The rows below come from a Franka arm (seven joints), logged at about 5 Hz.
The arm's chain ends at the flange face. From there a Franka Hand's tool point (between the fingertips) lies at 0.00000 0.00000 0.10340 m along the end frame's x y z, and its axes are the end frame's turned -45 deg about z.
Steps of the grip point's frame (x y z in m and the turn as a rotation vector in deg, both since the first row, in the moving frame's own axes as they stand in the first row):
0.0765, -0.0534, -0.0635, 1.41, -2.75, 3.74
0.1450, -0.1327, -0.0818, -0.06, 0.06, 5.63
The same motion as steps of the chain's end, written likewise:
0.0217, -0.0934, -0.0633, -0.95, -2.94, 3.74
0.0085, -0.1964, -0.0818, 0.00, 0.08, 5.63

